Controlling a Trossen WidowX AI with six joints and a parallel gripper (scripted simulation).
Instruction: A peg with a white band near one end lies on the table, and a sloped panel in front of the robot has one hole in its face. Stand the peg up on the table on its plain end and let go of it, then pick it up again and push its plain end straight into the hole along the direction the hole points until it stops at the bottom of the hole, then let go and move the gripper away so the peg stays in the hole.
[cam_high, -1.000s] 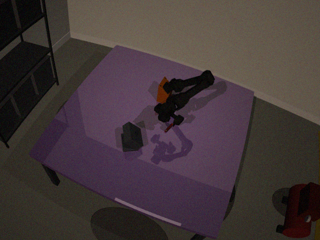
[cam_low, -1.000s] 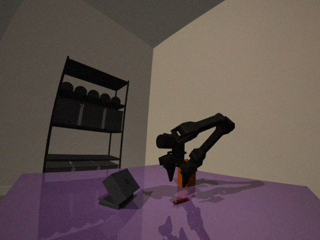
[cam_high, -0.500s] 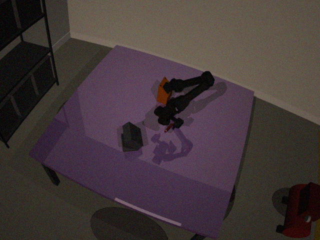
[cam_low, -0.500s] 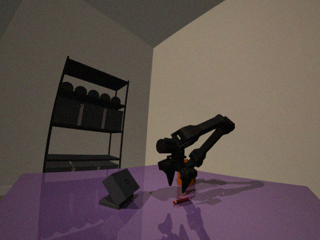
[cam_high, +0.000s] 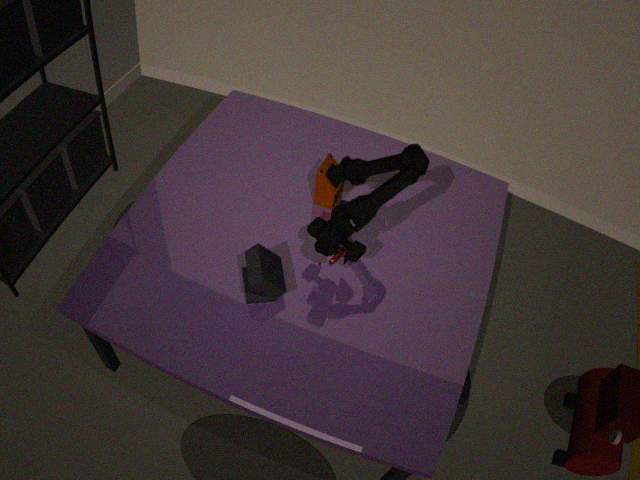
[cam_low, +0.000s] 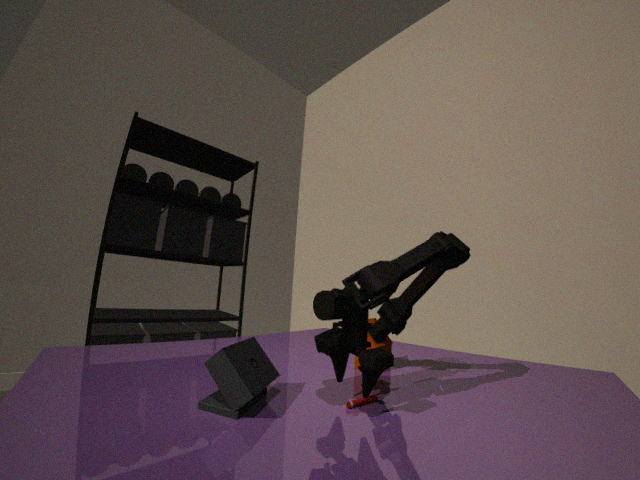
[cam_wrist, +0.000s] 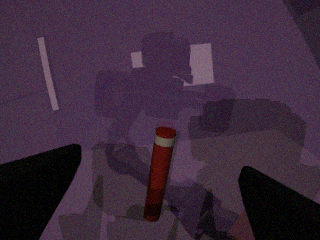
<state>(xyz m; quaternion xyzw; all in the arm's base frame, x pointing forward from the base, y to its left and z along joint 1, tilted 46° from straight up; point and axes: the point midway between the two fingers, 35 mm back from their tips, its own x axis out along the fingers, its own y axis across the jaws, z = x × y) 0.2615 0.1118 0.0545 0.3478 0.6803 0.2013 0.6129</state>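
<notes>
The red peg lies 2 cm behind my gripper tip and 3 cm below it. Also, from my gripper tip: dark sloped panel: 18 cm ahead, 15 cm to the right, 3 cm above.
</notes>
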